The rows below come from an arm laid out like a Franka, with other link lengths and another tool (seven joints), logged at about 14 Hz.
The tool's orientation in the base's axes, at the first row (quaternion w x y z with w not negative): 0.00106, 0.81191, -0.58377, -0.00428
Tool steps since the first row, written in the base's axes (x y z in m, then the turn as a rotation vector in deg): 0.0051, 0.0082, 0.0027, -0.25, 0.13, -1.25; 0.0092, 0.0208, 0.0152, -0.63, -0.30, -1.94; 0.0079, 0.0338, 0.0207, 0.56, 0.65, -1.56; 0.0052, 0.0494, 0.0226, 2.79, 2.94, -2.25; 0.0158, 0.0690, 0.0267, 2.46, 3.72, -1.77; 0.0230, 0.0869, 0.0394, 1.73, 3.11, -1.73; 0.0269, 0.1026, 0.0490, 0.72, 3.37, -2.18
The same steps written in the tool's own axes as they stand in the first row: -0.0062, -0.0074, -0.0027, -0.20, 0.19, 1.25; -0.0169, -0.0152, -0.0152, 0.09, 0.68, 1.94; -0.0296, -0.0181, -0.0207, -0.43, -0.75, 1.56; -0.0453, -0.0205, -0.0225, -1.89, -3.60, 2.24; -0.0605, -0.0368, -0.0266, -2.73, -3.53, 1.76; -0.0753, -0.0492, -0.0393, -2.39, -2.64, 1.73; -0.0890, -0.0578, -0.0489, -2.95, -1.77, 2.19
